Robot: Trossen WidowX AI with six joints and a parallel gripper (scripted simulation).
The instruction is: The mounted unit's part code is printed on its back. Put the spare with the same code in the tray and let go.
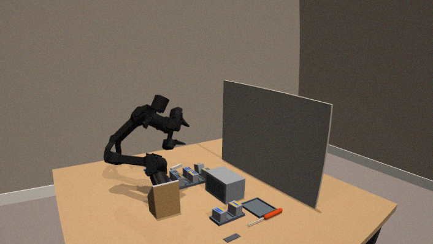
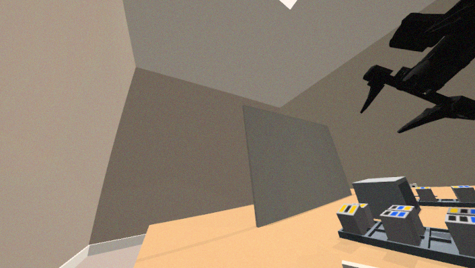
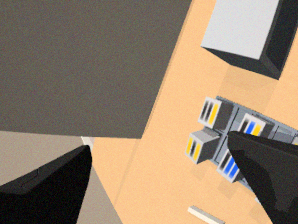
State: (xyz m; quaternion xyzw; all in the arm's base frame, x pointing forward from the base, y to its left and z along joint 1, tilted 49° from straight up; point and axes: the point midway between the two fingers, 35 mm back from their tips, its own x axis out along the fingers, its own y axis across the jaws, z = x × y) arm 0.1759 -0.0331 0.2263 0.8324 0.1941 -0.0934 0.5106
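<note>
Right now the grey spare is 20 cm below my gripper tip and 3 cm ahead of it. The rest, counted from my gripper tip: white panel: 30 cm ahead, 21 cm to the right, 2 cm below; then grey mounted unit: 19 cm below, 17 cm to the right, 6 cm ahead; then dark tray: 37 cm to the right, 24 cm below, 8 cm ahead.
</note>
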